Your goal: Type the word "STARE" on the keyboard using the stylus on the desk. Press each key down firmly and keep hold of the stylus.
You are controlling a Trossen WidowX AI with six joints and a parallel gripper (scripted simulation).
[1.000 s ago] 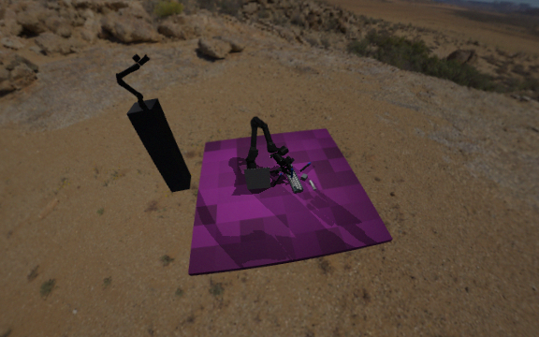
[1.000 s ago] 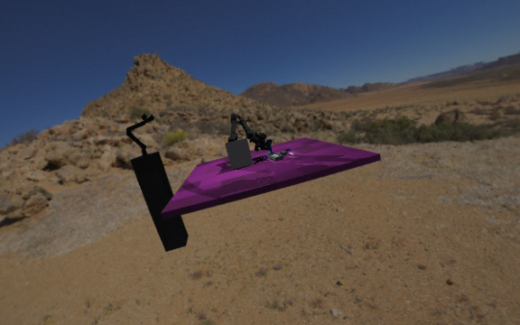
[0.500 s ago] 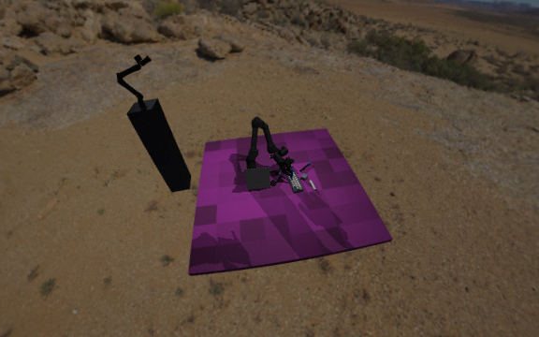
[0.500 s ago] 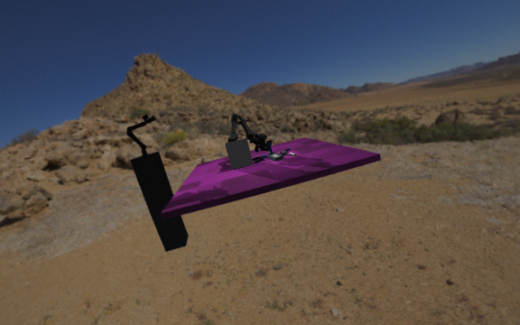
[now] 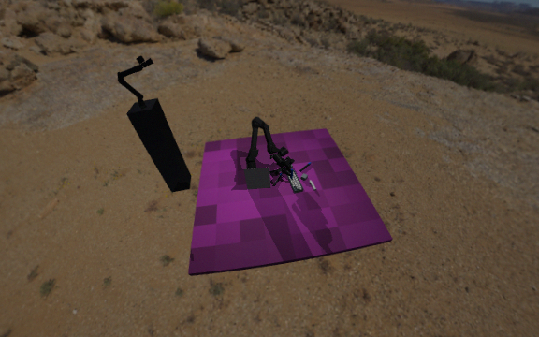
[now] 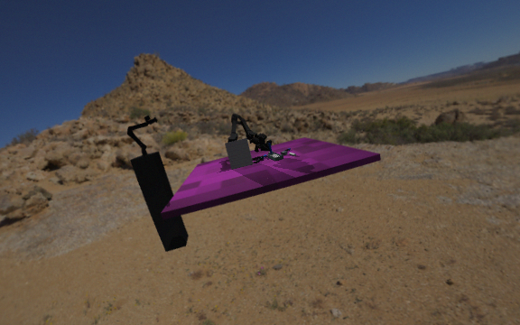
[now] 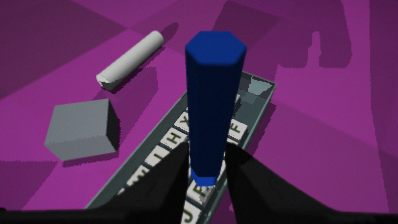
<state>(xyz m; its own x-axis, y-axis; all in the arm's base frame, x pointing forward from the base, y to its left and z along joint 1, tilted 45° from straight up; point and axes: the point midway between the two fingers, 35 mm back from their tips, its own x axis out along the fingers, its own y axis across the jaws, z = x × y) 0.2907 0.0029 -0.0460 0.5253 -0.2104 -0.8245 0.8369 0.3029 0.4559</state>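
Right now the grey block is 11 cm ahead of my gripper tip, 6 cm below it and 1 cm to the left of it. The rest, counted from my gripper tip: white cylinder (15 cm ahead, 9 cm to the right, 6 cm below); blue hexagonal stylus (2 cm below).
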